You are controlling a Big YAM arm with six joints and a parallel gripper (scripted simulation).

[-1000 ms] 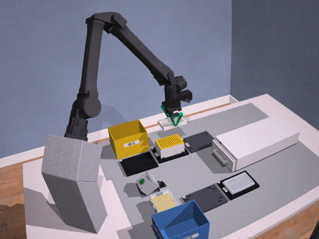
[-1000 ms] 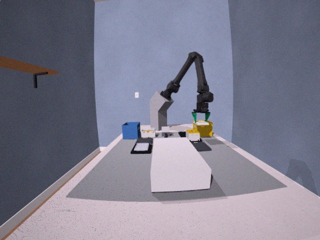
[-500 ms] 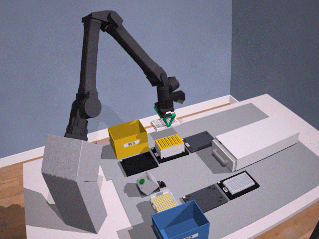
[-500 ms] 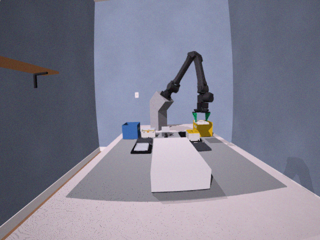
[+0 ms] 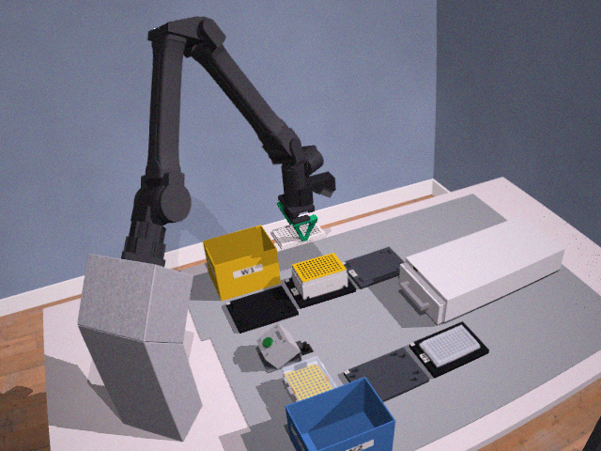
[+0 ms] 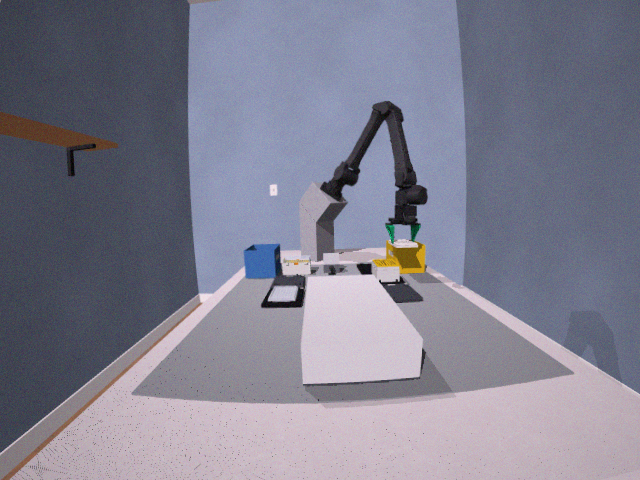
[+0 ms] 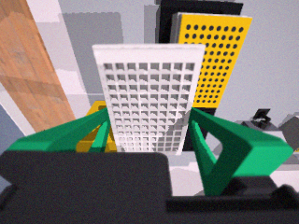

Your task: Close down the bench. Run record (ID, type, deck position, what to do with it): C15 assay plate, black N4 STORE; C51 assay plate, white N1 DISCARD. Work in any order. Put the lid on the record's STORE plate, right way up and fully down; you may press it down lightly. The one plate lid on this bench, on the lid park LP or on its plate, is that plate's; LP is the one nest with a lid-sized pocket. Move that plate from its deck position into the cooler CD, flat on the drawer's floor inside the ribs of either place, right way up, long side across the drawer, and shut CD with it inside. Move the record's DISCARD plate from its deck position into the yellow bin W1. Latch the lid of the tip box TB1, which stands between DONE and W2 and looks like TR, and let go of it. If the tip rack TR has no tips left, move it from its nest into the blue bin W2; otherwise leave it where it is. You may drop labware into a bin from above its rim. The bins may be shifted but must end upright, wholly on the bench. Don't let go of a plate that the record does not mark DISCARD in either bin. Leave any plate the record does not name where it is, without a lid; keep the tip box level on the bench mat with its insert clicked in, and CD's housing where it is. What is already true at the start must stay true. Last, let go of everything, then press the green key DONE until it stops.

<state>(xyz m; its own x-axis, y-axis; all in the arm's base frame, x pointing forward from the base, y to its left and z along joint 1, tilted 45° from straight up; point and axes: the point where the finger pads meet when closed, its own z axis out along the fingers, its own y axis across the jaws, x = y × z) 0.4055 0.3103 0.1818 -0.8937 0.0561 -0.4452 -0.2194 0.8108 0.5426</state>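
Right now my hand is 100 mm above the tip rack TR, 80 mm to the left of it and 30 mm short of it. Round my hand: yellow bin W1: 170 mm behind, 110 mm below, 20 mm to the left; then N1 label: 140 mm below, 140 mm ahead, 40 mm to the right; then white assay plate: 10 mm below.
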